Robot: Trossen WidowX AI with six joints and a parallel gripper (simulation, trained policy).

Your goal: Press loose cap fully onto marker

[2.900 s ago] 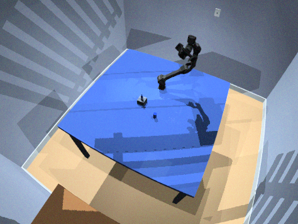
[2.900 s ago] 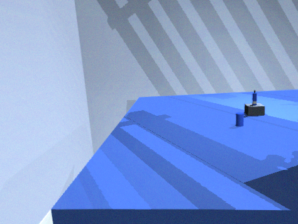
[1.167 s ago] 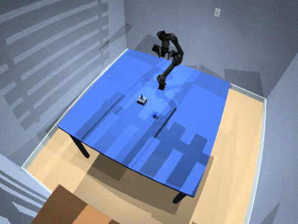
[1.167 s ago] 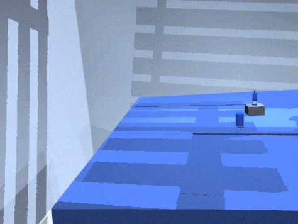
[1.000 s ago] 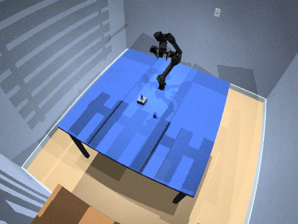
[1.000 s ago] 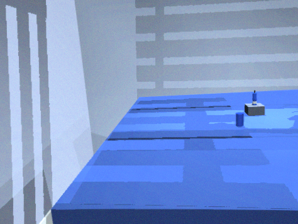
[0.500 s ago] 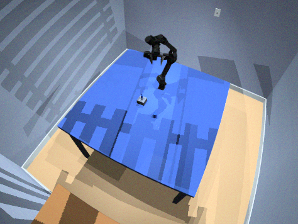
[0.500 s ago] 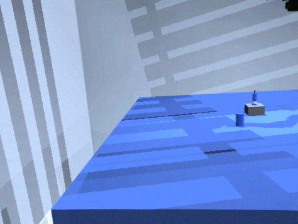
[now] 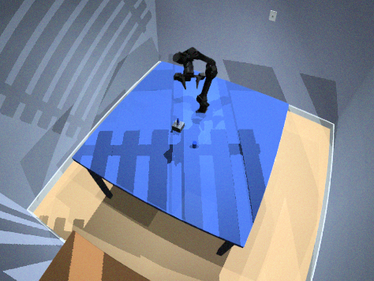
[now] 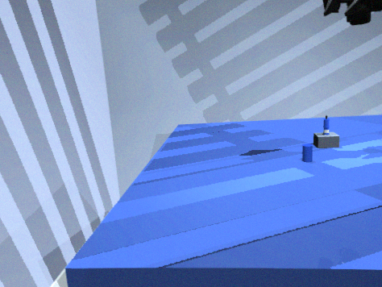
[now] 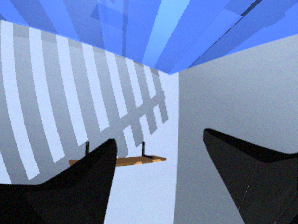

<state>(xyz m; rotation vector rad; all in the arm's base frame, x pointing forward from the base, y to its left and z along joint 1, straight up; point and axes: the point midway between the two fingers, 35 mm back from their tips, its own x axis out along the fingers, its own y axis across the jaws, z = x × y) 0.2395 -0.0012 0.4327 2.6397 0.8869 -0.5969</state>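
Right now my gripper tip is 390 mm above the blue cap, 90 mm short of it and 80 mm to the right of it. From my gripper tip the other things lie so: dark holder block: 400 mm below, 100 mm to the right, 10 mm behind.
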